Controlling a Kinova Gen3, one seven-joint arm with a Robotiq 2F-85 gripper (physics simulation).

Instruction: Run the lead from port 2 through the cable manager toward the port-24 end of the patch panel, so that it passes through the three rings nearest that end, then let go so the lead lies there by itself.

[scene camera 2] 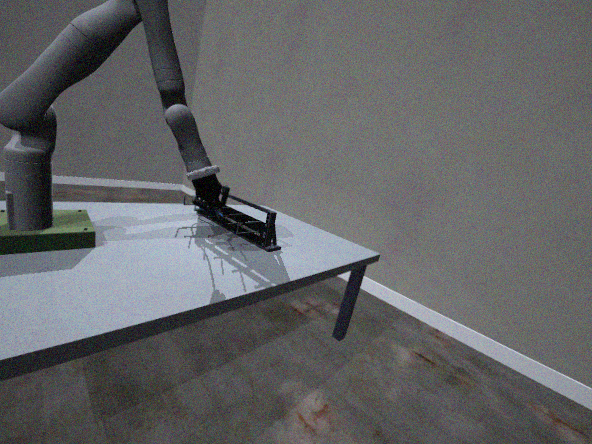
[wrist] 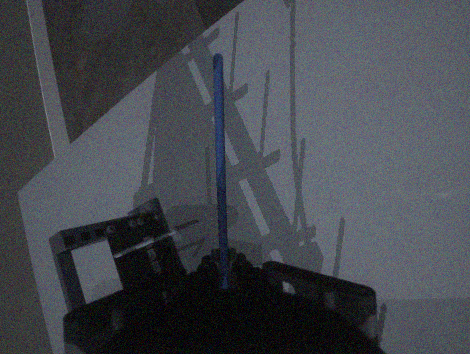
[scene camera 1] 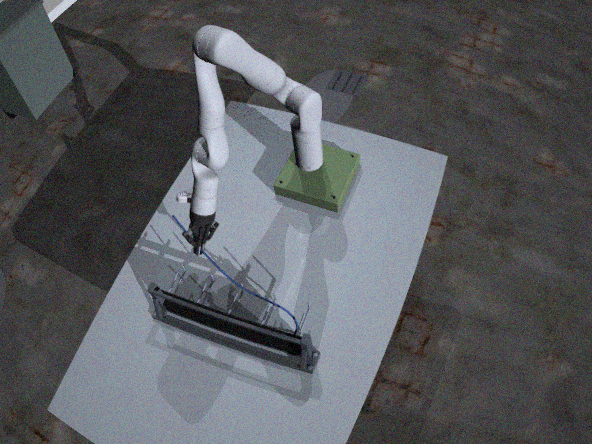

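Note:
My gripper is shut on the blue lead, near its free end, which sticks out straight beyond the fingers. In scene camera 1 the lead curves from the right end of the black patch panel along the ring side up to my gripper. The gripper is above the table, off the ring side near the panel's left end. The cable manager's thin rings stand out from the panel; one ring shows at lower left in the wrist view. Whether the lead passes inside any ring is too small to tell.
The green base block carries the arm on the pale table. A grey-green box-like object is at the upper left of scene camera 1. Shadows of the panel and rings fall on the table.

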